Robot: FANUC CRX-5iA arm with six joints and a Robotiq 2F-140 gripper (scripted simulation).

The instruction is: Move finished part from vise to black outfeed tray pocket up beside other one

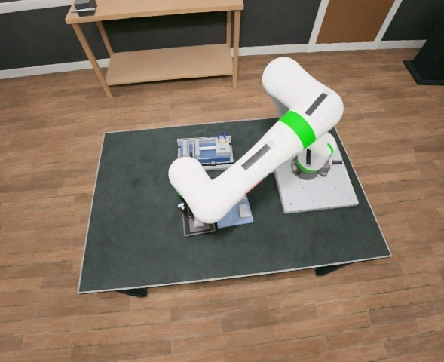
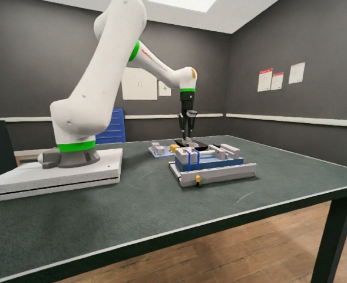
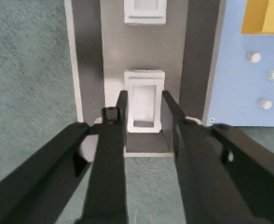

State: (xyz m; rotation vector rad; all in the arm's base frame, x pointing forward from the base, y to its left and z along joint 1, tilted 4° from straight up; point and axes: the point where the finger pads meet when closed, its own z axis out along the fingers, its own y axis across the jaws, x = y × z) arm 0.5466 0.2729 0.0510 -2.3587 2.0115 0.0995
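Now: the pocketed part 4 cm below my hand. Also, from my hand: light blue plate: 16 cm behind, 8 cm to the right, 8 cm below; then yellow block: 11 cm behind, 12 cm to the right, 6 cm below.
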